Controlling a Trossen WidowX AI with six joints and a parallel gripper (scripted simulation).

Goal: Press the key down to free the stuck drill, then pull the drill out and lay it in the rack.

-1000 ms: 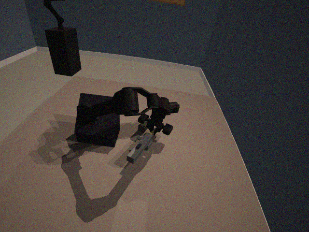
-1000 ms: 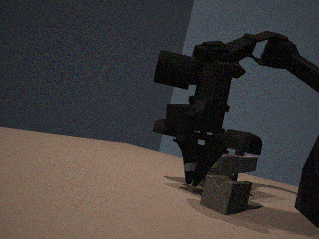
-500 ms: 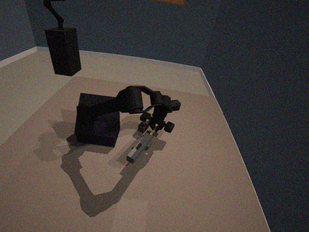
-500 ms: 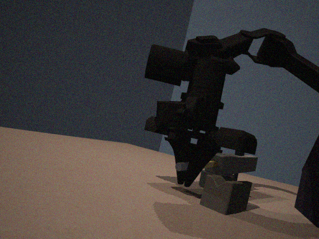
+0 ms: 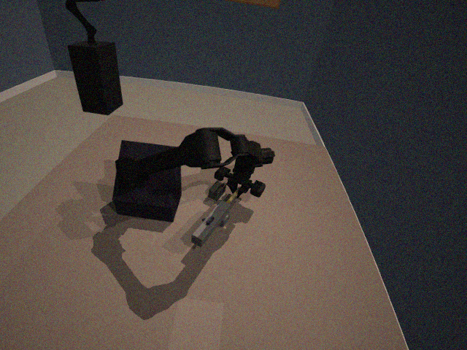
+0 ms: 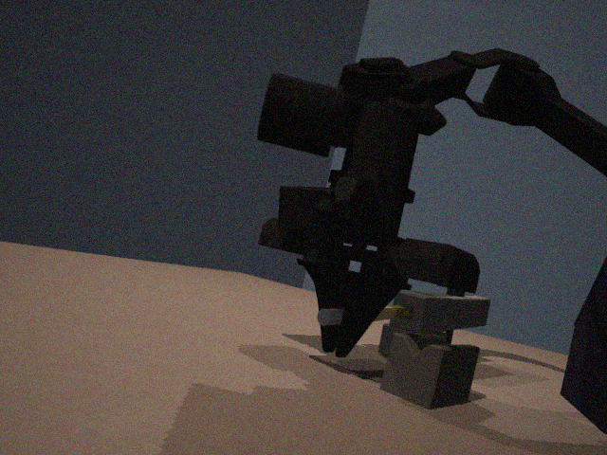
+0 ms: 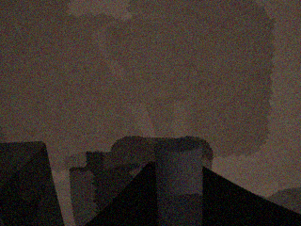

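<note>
My gripper tip is 4 cm to the left of the drill, 4 cm below it and 1 cm past it. From my gripper tip the other things lie so: rack (8 cm behind, 1 cm above); then dark key (20 cm to the right, 7 cm behind, 5 cm above); then grey housing block (18 cm to the right, 6 cm behind, 4 cm above).
</note>
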